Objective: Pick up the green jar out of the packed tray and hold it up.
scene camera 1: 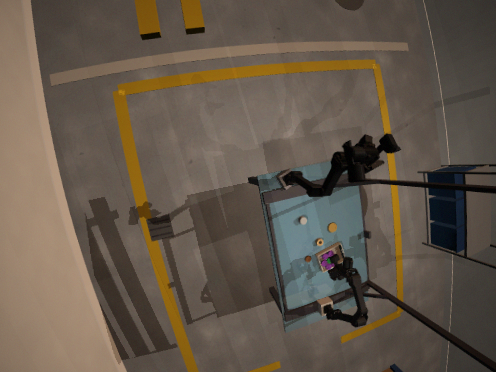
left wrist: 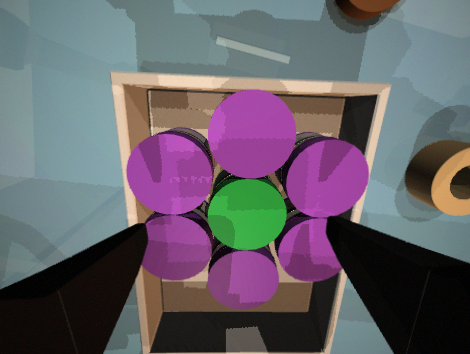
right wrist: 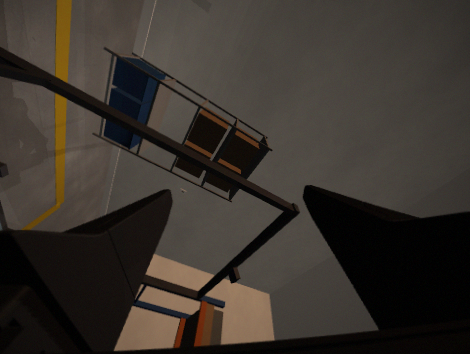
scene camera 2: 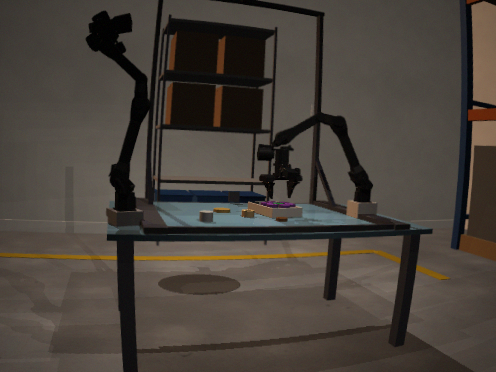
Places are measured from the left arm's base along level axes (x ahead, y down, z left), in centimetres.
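Pixels of known places: left gripper, between the fingertips: (scene camera 1: 331,262) (left wrist: 238,227) (scene camera 2: 280,198); right gripper, between the fingertips: (scene camera 1: 391,155) (right wrist: 239,193); left arm's base, origin of its link: (scene camera 1: 327,308) (scene camera 2: 362,201); right arm's base, origin of its link: (scene camera 1: 288,179) (scene camera 2: 124,209).
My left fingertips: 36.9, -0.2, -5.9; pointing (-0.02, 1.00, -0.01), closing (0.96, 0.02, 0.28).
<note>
Ahead of a thing's pixels: the offset from my left fingertips to its top centre, as dx, dy, dz. "spot": to the spot under its first point.
The green jar @(+0.7, +2.1, -0.3) (left wrist: 247,214) (scene camera 2: 279,203) stands in the middle of the tray @(+1.3, +3.0, -2.9) (left wrist: 250,80) (scene camera 2: 287,212), ringed closely by several purple jars @(-0.3, +2.1, +4.3) (left wrist: 252,133) (scene camera 1: 325,265). Its round green top is in full view in the left wrist view. My left gripper (left wrist: 238,227) (scene camera 2: 280,196) is open and points down, a small gap above the jars. Its fingertips appear on either side of the green jar and a little below its centre, the right one over a purple jar. My right gripper (right wrist: 239,193) (scene camera 1: 392,143) is open, raised high and away from the tray.
Beside the tray on the table stand an orange-brown disc @(+4.3, +5.7, +14.8) (scene camera 1: 308,259) (left wrist: 367,6) (scene camera 2: 281,219) and a tan ring @(spot: +13.2, +4.4, +4.5) (left wrist: 440,180). Farther off are a yellow disc @(+23.2, +5.7, -7.2) (scene camera 1: 332,227) (scene camera 2: 221,210) and a pale grey cylinder @(+34.1, +3.4, +16.2) (scene camera 1: 303,220) (scene camera 2: 206,216).
</note>
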